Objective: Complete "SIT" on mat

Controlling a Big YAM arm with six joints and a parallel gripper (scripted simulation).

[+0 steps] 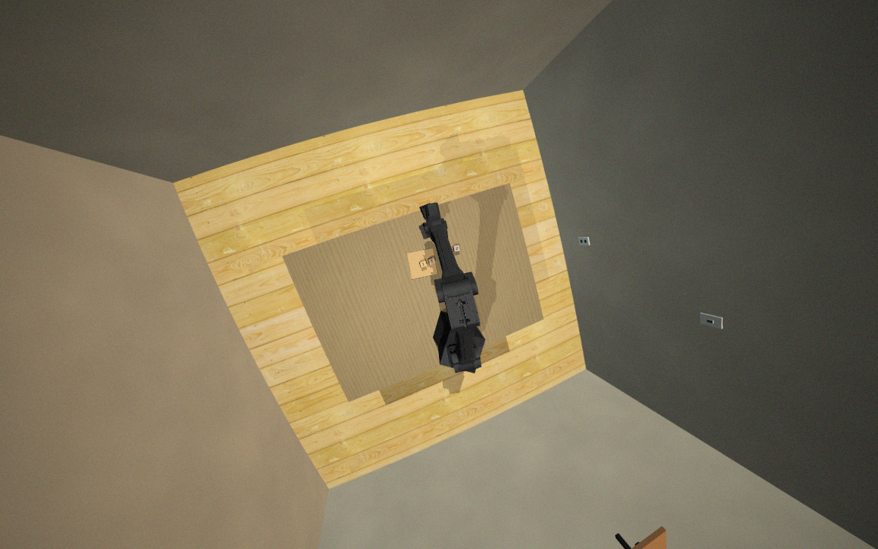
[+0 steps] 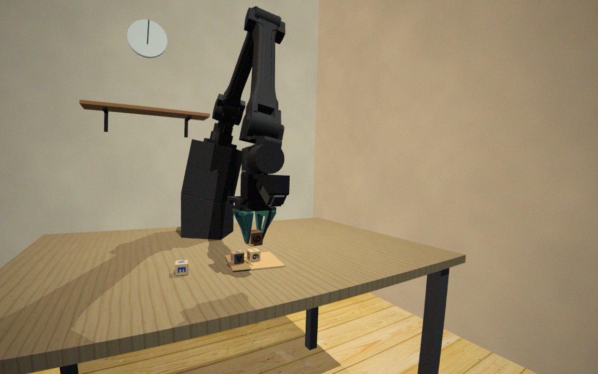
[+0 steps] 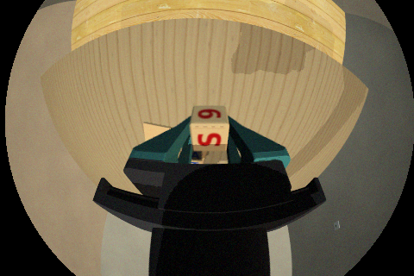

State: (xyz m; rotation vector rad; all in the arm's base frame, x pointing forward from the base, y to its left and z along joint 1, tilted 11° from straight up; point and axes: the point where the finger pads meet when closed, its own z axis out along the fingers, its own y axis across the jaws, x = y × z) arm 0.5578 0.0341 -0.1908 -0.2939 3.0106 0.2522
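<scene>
Right now my hand is 170 mm past the tan mat, 110 mm above it and 50 mm to the right of it. Also, from my hand: letter block (right at my hand).
</scene>
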